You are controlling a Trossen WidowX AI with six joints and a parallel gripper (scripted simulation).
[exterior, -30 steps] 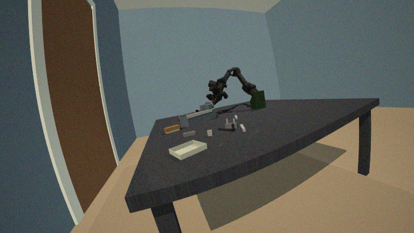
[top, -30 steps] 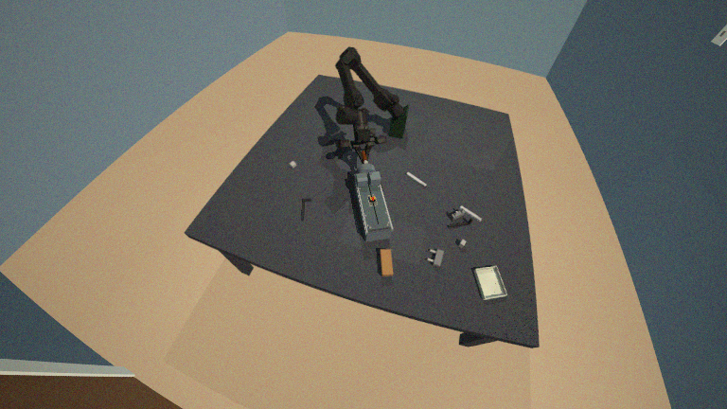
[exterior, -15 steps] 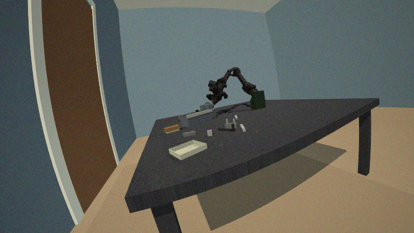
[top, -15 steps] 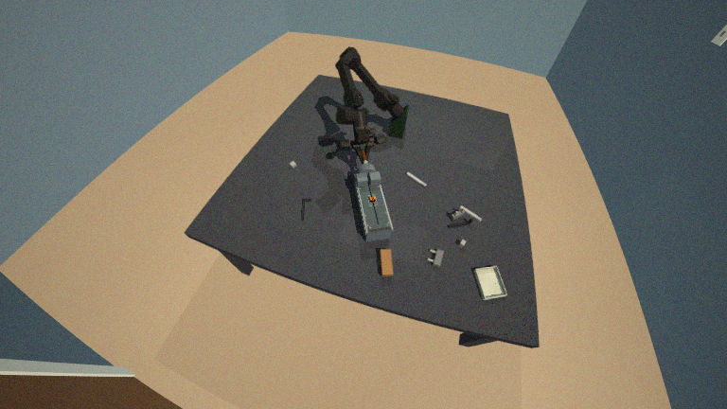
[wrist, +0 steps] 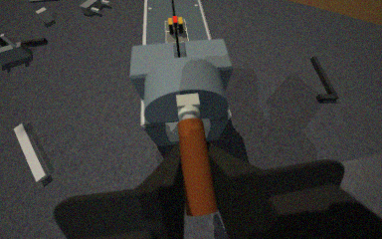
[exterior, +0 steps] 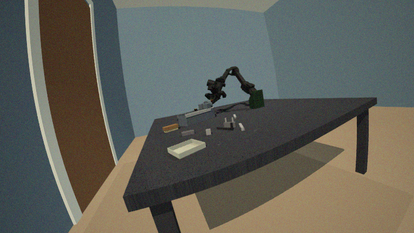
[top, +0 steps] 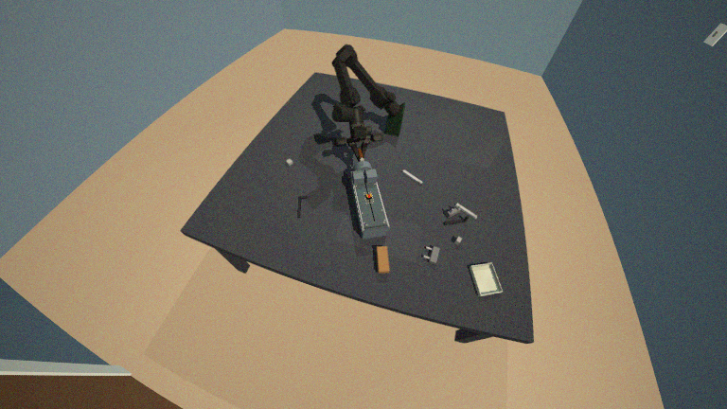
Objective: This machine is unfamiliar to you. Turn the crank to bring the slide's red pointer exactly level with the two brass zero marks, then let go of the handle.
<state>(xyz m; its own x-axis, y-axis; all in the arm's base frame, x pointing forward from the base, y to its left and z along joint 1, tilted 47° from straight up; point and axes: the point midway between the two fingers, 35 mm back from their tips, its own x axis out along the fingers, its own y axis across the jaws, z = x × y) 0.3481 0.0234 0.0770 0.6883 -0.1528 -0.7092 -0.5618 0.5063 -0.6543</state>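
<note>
Now: the crank 1 cm above my gripper tip. Round my gripper tip: orange crank handle: 1 cm behind, 1 cm to the right, 3 cm above; red pointer: 14 cm ahead, 9 cm to the left, 1 cm below; orange block: 32 cm ahead, 22 cm to the left, 8 cm below.
</note>
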